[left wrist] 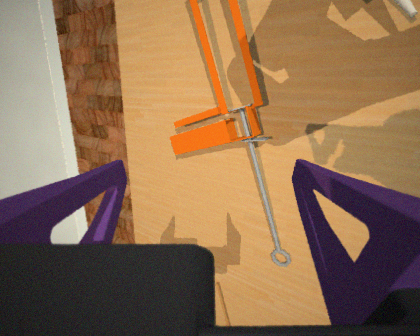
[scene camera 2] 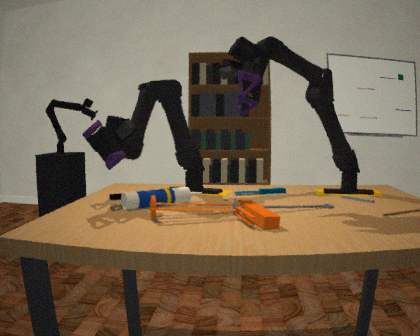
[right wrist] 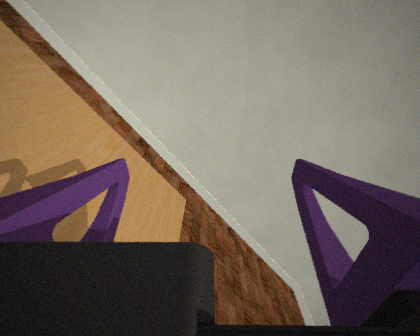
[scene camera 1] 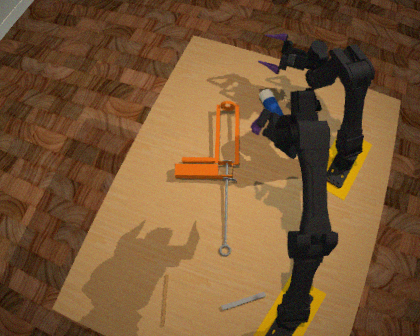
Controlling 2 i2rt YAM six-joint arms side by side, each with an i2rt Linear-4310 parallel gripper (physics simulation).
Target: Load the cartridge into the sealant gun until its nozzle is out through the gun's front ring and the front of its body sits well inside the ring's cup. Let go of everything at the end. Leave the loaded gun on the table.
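Frame: origin at the left arm's base, x left, y back, z up, level; metres.
Where they show: left gripper, between the fingertips: (left wrist: 209, 169) (scene camera 2: 241, 106) (scene camera 1: 265, 134); right gripper, between the fingertips: (scene camera 2: 98, 142) (right wrist: 210, 168) (scene camera 1: 261, 48); left arm's base, origin of its link: (scene camera 2: 348, 192) (scene camera 1: 288, 319); right arm's base, origin of its link: (scene camera 2: 194, 191) (scene camera 1: 343, 162).
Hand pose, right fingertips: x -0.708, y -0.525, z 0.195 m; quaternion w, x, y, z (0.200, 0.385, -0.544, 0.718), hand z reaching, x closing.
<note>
Things, the pixels of their centre, and the offset from my right fingertips. "*": a spot on its surface instead.
- orange sealant gun, a spot on its surface: (left wrist: 202, 137) (scene camera 1: 200, 169) * dy +0.032, dx +0.439, dz -0.162 m
- grey bar, middle of its body: (scene camera 1: 243, 301) (scene camera 2: 357, 198) dy +0.377, dx +0.727, dz -0.191 m
- thin wooden stick, middle of its body: (scene camera 2: 403, 212) (left wrist: 225, 312) (scene camera 1: 164, 300) dy +0.176, dx +0.855, dz -0.192 m
- blue tool, middle of its body: (scene camera 2: 260, 191) dy +0.449, dx +0.376, dz -0.187 m
- small black object, middle of its body: (scene camera 2: 124, 196) (scene camera 1: 312, 99) dy +0.218, dx -0.041, dz -0.188 m
The orange sealant gun (scene camera 1: 196, 171) (scene camera 2: 259, 216) (left wrist: 202, 137) lies on the table with its frame empty. Its front ring (scene camera 1: 228, 105) (scene camera 2: 153, 206) is at the far end, and its grey rod (scene camera 1: 226, 215) (scene camera 2: 300, 206) (left wrist: 263, 195) extends out of the back. The white and blue cartridge (scene camera 1: 271, 104) (scene camera 2: 155, 198) lies beside the frame; the left arm hides its nozzle end in scene camera 1. My left gripper (scene camera 1: 256, 125) (scene camera 2: 246, 95) (left wrist: 209, 169) is open and empty, above the table. My right gripper (scene camera 1: 263, 49) (scene camera 2: 96, 151) (right wrist: 210, 168) is open and empty, raised beyond the cartridge's white rear end.
A grey bar (scene camera 1: 243, 302) (scene camera 2: 357, 199) and a thin wooden stick (scene camera 1: 164, 300) (scene camera 2: 400, 211) (left wrist: 223, 304) lie near the left arm's side. A blue tool (scene camera 2: 265, 191) lies behind the gun in scene camera 2. A small black object (scene camera 2: 115, 196) lies behind the cartridge's end.
</note>
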